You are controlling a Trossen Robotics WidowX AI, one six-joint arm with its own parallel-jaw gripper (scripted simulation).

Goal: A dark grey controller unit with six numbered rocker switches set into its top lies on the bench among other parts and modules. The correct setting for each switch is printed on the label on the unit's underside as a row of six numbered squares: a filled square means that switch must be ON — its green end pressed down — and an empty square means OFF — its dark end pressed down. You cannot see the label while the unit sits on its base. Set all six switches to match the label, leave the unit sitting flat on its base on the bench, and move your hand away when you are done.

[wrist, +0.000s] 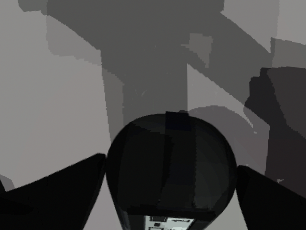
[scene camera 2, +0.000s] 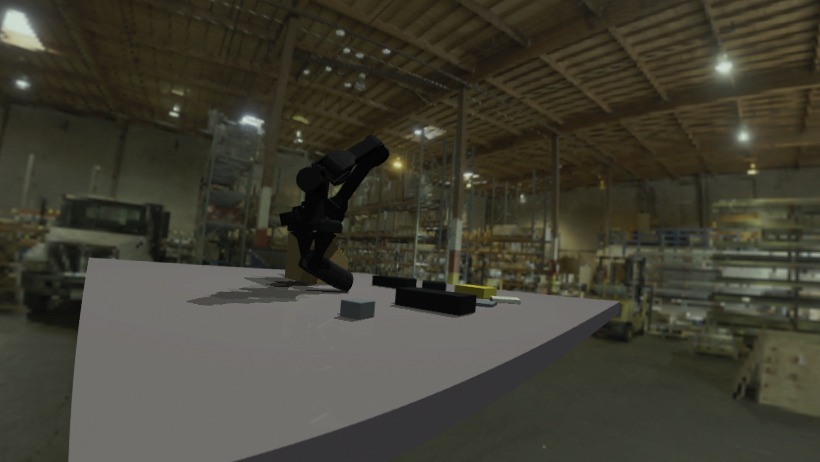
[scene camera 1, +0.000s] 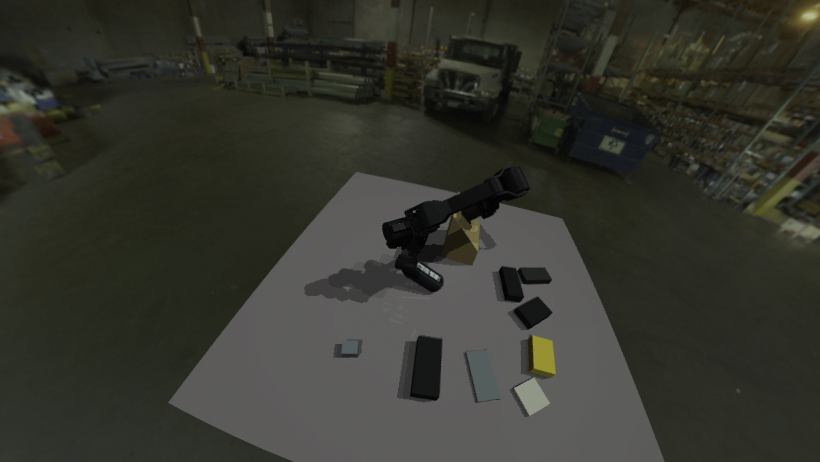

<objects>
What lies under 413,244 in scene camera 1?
My gripper.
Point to a white block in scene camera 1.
530,395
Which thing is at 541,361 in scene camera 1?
A yellow block.
</objects>
